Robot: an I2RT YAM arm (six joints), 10 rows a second.
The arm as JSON. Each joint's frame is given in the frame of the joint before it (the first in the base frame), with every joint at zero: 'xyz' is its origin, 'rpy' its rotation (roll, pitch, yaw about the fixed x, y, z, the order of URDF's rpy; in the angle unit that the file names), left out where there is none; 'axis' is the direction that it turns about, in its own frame. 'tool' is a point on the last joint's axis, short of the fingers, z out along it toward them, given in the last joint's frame.
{
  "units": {
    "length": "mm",
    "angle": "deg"
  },
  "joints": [
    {
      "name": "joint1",
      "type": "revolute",
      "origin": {
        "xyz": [
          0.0,
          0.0,
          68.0
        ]
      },
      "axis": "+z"
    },
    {
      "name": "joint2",
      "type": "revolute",
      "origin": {
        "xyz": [
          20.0,
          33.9,
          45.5
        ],
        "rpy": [
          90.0,
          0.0,
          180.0
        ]
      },
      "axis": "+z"
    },
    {
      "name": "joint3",
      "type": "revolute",
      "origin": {
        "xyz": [
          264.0,
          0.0,
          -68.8
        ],
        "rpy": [
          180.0,
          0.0,
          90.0
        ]
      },
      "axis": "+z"
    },
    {
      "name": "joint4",
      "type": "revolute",
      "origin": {
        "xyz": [
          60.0,
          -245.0,
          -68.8
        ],
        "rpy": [
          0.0,
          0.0,
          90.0
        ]
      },
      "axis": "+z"
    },
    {
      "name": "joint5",
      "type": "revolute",
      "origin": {
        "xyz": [
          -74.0,
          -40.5,
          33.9
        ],
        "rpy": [
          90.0,
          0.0,
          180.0
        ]
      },
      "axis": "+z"
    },
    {
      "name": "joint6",
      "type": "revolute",
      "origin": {
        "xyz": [
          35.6,
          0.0,
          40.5
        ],
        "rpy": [
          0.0,
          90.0,
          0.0
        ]
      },
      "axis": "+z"
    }
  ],
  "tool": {
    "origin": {
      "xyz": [
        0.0,
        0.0,
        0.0
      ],
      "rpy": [
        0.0,
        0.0,
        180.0
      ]
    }
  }
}
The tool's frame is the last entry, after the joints.
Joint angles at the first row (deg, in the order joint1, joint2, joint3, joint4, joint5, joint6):
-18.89, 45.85, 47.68, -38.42, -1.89, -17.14
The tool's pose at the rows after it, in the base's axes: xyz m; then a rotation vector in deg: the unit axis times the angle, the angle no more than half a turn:
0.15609, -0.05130, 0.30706, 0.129, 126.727, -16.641
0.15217, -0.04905, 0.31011, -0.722, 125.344, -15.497
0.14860, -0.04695, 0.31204, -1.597, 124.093, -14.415
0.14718, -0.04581, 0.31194, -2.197, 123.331, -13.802
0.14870, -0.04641, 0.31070, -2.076, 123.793, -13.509
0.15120, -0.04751, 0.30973, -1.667, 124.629, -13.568
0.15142, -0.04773, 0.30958, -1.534, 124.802, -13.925
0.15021, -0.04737, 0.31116, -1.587, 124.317, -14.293
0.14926, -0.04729, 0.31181, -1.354, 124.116, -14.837
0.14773, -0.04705, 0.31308, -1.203, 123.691, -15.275
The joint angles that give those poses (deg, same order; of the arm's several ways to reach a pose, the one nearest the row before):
-18.88, 45.06, 47.64, -38.50, -3.19, -17.14
-18.89, 43.80, 47.64, -38.58, -4.60, -17.14
-18.89, 42.61, 47.46, -38.54, -5.96, -17.18
-18.84, 41.97, 47.07, -38.15, -6.74, -17.23
-18.89, 42.44, 47.04, -38.14, -6.84, -17.14
-18.90, 43.30, 47.28, -38.32, -6.47, -17.01
-18.86, 43.40, 47.31, -38.36, -6.11, -17.05
-18.85, 43.02, 47.42, -38.32, -5.96, -17.14
-18.83, 42.75, 47.42, -38.32, -5.51, -17.13
-18.87, 42.31, 47.46, -38.32, -5.26, -17.14

